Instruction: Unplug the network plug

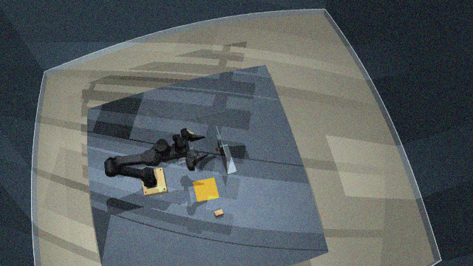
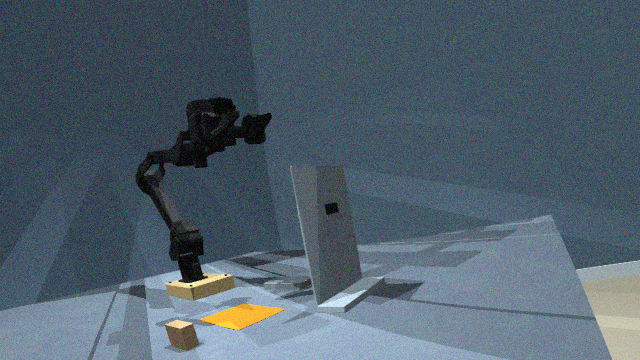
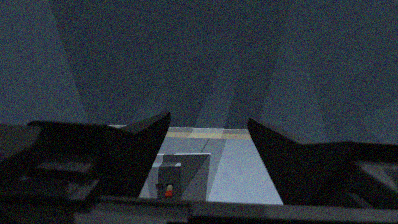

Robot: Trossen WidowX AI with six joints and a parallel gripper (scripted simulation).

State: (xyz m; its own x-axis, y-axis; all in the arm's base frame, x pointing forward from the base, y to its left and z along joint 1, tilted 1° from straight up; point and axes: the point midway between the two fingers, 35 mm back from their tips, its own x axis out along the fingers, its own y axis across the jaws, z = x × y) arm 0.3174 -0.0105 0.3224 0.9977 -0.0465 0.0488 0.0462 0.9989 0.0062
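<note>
The grey panel is 25 cm below my gripper tip, 8 cm ahead of it and 7 cm to the left of it.
</note>
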